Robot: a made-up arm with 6 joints. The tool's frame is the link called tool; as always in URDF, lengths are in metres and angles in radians.
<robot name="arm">
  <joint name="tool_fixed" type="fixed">
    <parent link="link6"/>
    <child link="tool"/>
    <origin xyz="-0.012 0.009 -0.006" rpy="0 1.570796 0"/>
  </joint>
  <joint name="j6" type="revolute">
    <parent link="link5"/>
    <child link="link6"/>
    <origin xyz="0.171 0.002 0.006" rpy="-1.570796 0 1.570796"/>
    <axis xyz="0 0 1"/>
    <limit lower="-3.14" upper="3.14" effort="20" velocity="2.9"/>
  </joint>
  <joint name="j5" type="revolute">
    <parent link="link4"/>
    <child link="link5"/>
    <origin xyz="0.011 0.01 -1.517" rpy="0 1.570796 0"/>
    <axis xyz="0 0 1"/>
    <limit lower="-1.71" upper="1.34" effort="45" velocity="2.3"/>
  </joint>
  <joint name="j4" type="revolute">
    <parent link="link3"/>
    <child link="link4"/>
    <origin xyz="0.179 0 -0.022" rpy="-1.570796 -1.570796 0"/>
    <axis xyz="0 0 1"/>
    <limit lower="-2.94" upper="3.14" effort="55" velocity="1.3"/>
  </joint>
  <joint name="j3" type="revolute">
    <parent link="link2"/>
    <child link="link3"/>
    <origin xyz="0.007 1.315 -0.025" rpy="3.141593 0 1.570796"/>
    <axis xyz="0 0 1"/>
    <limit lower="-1.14" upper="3.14" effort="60" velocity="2.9"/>
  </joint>
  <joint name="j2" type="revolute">
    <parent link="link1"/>
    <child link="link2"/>
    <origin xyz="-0.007 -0.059 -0.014" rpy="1.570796 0 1.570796"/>
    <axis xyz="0 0 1"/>
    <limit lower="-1.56" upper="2.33" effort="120" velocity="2.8"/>
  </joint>
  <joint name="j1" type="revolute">
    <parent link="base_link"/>
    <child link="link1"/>
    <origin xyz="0.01 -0.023 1.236" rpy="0 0 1.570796"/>
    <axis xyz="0 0 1"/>
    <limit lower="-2.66" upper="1.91" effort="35" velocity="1.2"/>
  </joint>
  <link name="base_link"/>
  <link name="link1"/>
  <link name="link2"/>
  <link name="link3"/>
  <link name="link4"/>
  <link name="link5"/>
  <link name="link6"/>
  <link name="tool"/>
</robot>
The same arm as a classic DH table. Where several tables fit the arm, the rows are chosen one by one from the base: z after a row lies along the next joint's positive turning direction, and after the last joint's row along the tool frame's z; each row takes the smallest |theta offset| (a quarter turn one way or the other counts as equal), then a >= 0, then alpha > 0; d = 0 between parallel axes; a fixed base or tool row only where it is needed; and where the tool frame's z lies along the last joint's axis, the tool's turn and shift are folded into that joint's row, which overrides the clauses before.
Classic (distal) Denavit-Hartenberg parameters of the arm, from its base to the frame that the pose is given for. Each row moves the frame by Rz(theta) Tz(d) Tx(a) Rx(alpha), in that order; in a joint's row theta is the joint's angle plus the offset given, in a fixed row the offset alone. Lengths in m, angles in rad.
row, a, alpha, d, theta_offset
base (fixed), 0.0251, 0, 0, -1.1607
j1, 0.059, -1.5708, 1.222, 1.1607
j2, -1.315, 3.1416, 0, 1.5655
j3, -0.179, 1.5708, 0.01, -0.0053
j4, -0.01, -1.5708, -1.517, 0
j5, -0.002, 1.5708, 0.017, 0
j6, 0.009, 1.5708, -0.177, -1.5708
tool (fixed), 0, 0, -0.012, -1.5708
Joint limits (rad, base to tool): -2.66..1.91 -1.56..2.33 -1.14..3.14 -2.94..3.14 -1.71..1.34 -3.14..3.14

